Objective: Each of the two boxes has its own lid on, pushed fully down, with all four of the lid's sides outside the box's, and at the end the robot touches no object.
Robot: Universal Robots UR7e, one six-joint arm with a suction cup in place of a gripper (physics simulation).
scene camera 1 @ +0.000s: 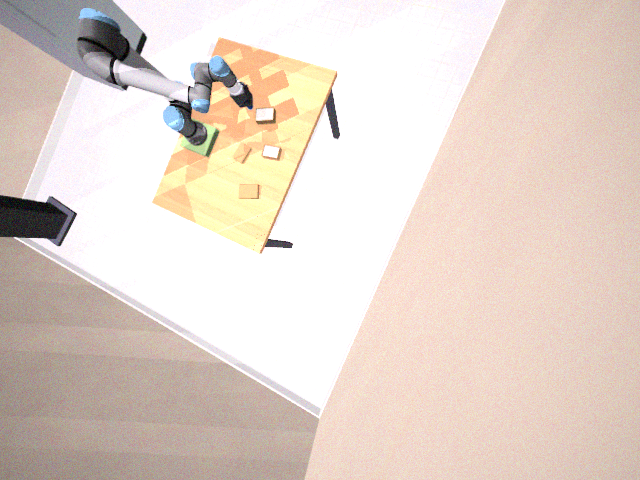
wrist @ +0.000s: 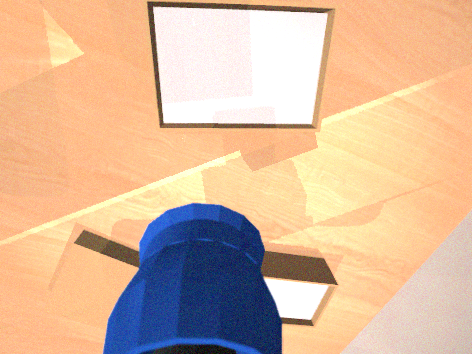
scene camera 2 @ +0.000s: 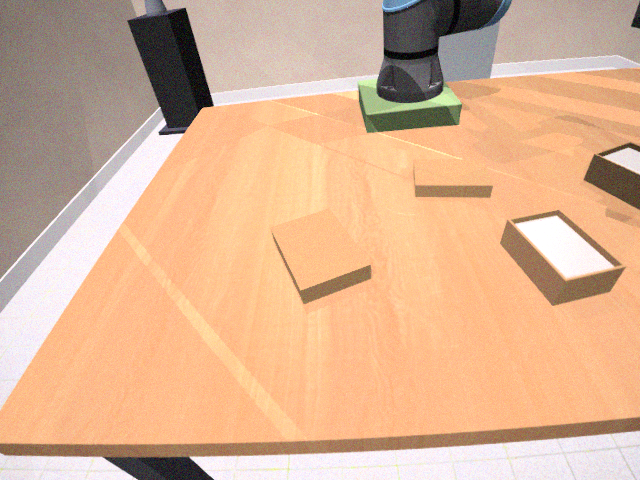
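Where they show: hand, tool point: point(scene camera 1: 250, 107) point(wrist: 202, 256); arm's base, link origin: point(scene camera 1: 197, 134) point(scene camera 2: 409, 89).
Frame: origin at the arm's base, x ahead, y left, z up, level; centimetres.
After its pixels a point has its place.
Observation:
The larger open box point(scene camera 1: 265, 114) {x 37.2, y 32.4, z -1.1 cm} point(scene camera 2: 611, 177) {x 36.5, y 27.3, z -2.6 cm} point(wrist: 285, 65) {x 39.3, y 34.0, z -1.1 cm} stands upright with a white inside floor, cut by the right edge in scene camera 2's view. The smaller open box point(scene camera 1: 271, 151) {x 53.0, y 13.2, z -1.6 cm} point(scene camera 2: 589, 290) {x 58.0, y 14.9, z -3.7 cm} point(wrist: 300, 266) {x 53.3, y 17.0, z -3.1 cm} stands upright near the table's long edge. The larger lid point(scene camera 1: 248, 191) {x 51.7, y -16.5, z -2.4 cm} point(scene camera 2: 320, 253) {x 53.0, y -15.8, z -2.4 cm} lies flat, top up, apart from both boxes. The smaller lid point(scene camera 1: 241, 153) {x 34.0, y 3.2, z -2.7 cm} point(scene camera 2: 452, 175) {x 34.6, y 3.8, z -2.7 cm} point(wrist: 112, 251) {x 33.4, y 9.7, z -3.6 cm} lies flat between the green base block and the smaller box. My blue suction cup point(scene camera 1: 250, 106) point(wrist: 201, 215) is off and bare, above the table beside the larger box; it hides part of the smaller box in the wrist view.
The arm's base stands on a green block point(scene camera 1: 211, 142) {x 10.7, y 0.1, z -1.9 cm} point(scene camera 2: 413, 117) {x 10.8, y 0.0, z -2.4 cm} at the table's far side. The wooden table point(scene camera 1: 217, 217) {x 39.0, y -42.3, z -5.0 cm} point(scene camera 2: 180, 372) {x 68.7, y -29.6, z -5.1 cm} has an edge near the smaller box. A black pedestal point(scene camera 1: 31, 217) point(scene camera 2: 168, 67) stands on the floor away from the table.

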